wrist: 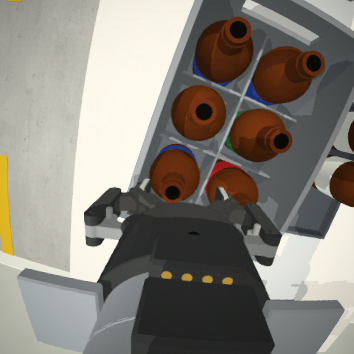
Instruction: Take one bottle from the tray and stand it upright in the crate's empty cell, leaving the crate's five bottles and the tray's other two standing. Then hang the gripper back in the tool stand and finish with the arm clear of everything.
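Places are measured from the arm's base along level axes (x ahead, y left, z up), in millimetres.
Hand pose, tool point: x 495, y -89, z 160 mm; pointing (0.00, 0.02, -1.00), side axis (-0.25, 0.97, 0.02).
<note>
Each offset is from my tool point to the top centre of the thing. "*": to the spot under its first point.
The grey crate {* dy -48, dx -86, dz -170 mm} [165,100] holds brown bottles in all its cells that show. A blue-labelled bottle {dy -8, dx +4, dz -175 mm} [175,167] stands in the near left cell, and a red-labelled bottle {dy +83, dx -1, dz -175 mm} [232,186] stands in the near right cell, partly hidden by the gripper. The bottles in the other cells stand too. My gripper [183,190] is open, its fingertips apart on either side of the blue-labelled bottle's neck. The dark tray {* dy +315, dx +16, dz -333 mm} [312,220] is at the right, with two brown bottles {* dy +243, dx -82, dz -235 mm} [344,183] {* dy +232, dx -157, dz -258 mm} [351,134] partly in view. The tool stand does not show.
The crate's end wall with its handle slot [280,21] is at the top. Thin dividers {dy +38, dx -89, dz -244 mm} [232,107] separate the cells. A grey concrete-like strip [40,100] with yellow marks [6,205] runs down the left. Light grey plates [60,312] [305,325] flank the gripper body.
</note>
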